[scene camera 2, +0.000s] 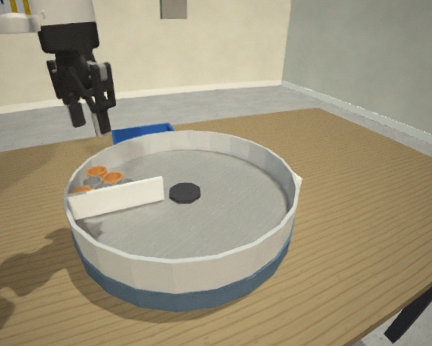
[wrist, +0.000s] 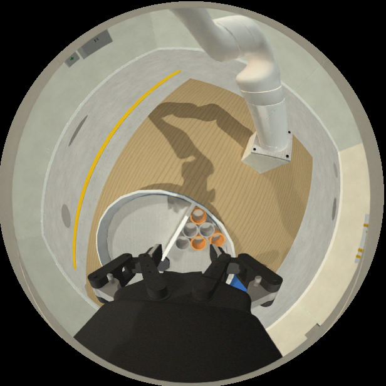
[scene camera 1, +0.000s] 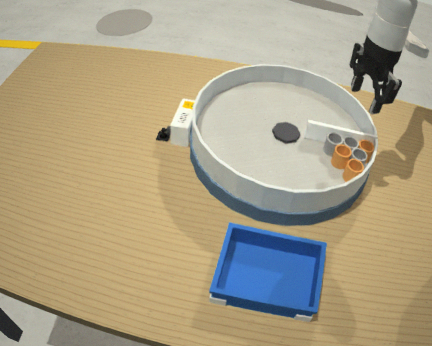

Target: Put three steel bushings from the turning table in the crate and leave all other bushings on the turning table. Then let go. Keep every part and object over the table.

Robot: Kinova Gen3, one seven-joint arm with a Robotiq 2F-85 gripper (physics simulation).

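Frame: origin at the arm's base, x left, y ahead, z down, level; metres.
Seen in the pictures: gripper, fingertip midpoint: (scene camera 2: 91, 130) (scene camera 1: 363, 101).
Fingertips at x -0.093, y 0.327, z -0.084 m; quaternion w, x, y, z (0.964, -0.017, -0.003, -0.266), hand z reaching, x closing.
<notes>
A point is followed by its place in that frame.
Three grey steel bushings (scene camera 1: 331, 146) {x -0.068, y 0.370, z 0.037 m} (wrist: 190, 231), (scene camera 1: 351, 143) {x -0.102, y 0.320, z 0.044 m} (wrist: 206, 230), (scene camera 1: 359, 155) {x -0.069, y 0.300, z 0.044 m} (wrist: 183, 243) stand on the turning table (scene camera 1: 280, 199) {x 0.100, y 0.464, z 0.044 m} (scene camera 2: 175, 275) {x -0.306, y 0.395, z 0.039 m} (wrist: 132, 230). Three orange bushings (scene camera 1: 341, 159) {x -0.035, y 0.346, z 0.037 m} (wrist: 198, 244), (scene camera 1: 366, 145) {x -0.103, y 0.283, z 0.040 m} (wrist: 198, 217), (scene camera 1: 353, 172) {x 0.002, y 0.320, z 0.031 m} (wrist: 216, 239) stand packed among and beside them. My gripper (scene camera 1: 366, 95) {x -0.093, y 0.327, z -0.084 m} (scene camera 2: 90, 125) {x -0.093, y 0.327, z -0.084 m} (wrist: 185, 250) hangs well above them; its fingers stand apart, with no bushing seen between them. The blue crate (scene camera 1: 270, 270) {x 0.215, y 0.453, z 0.113 m} (scene camera 2: 142, 133) {x 0.298, y 0.457, z 0.090 m} (wrist: 239, 284) has no bushing in it in scene camera 1.
A white divider (scene camera 1: 330, 131) (scene camera 2: 117, 196) (wrist: 177, 232) runs inward from the table's rim beside the bushings. A dark hub (scene camera 1: 286, 132) {x -0.105, y 0.472, z 0.058 m} (scene camera 2: 185, 193) {x -0.118, y 0.470, z 0.058 m} sits at the centre. A raised wall rings the turning table. A white box (scene camera 1: 181, 122) {x -0.072, y 0.704, z 0.060 m} is attached at its side in scene camera 1.
</notes>
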